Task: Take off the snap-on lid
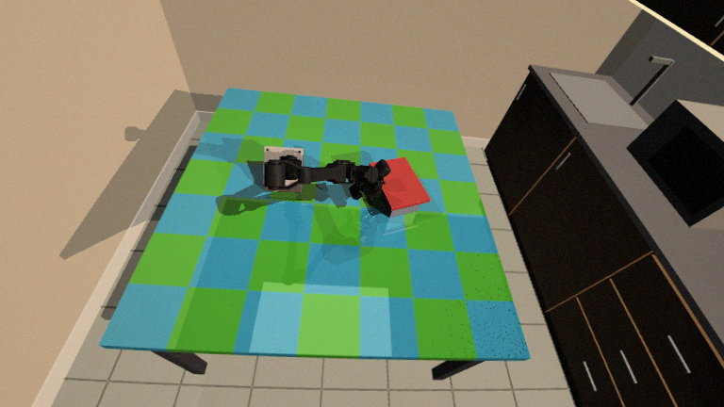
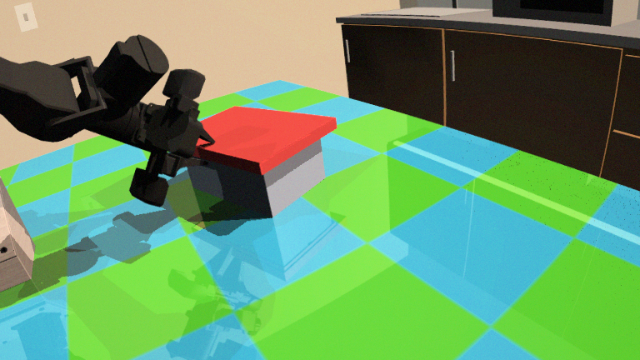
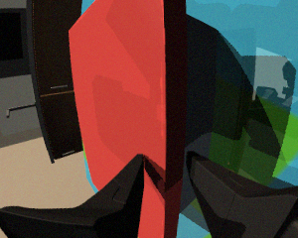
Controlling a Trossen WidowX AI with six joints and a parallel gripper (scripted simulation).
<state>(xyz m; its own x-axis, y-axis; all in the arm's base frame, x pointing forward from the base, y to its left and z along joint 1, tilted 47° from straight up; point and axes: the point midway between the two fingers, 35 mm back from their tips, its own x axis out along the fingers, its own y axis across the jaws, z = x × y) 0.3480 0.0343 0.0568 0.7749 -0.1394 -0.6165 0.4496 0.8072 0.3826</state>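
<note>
Right now my gripper tip is 7 cm short of the red lid, 3 cm to the right of it and 1 cm below it. Also, from my gripper tip: grey storage box 7 cm ahead, 4 cm below, 3 cm to the left.
</note>
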